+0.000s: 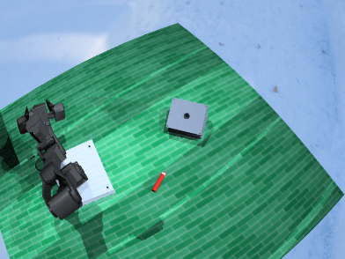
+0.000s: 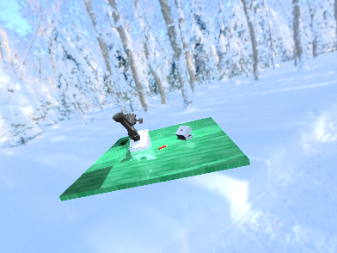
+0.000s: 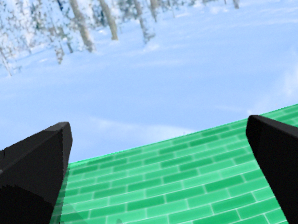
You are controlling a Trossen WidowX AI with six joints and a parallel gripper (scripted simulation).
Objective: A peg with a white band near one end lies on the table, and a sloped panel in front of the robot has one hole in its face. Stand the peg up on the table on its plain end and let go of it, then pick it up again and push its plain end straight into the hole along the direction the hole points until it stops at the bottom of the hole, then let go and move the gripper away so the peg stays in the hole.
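Right now the red peg is 360 mm to the right of my gripper tip, 300 mm ahead of it and 260 mm below it. From my gripper tip the other things lie so: grey sloped panel (500 mm ahead, 230 mm to the right, 200 mm below).
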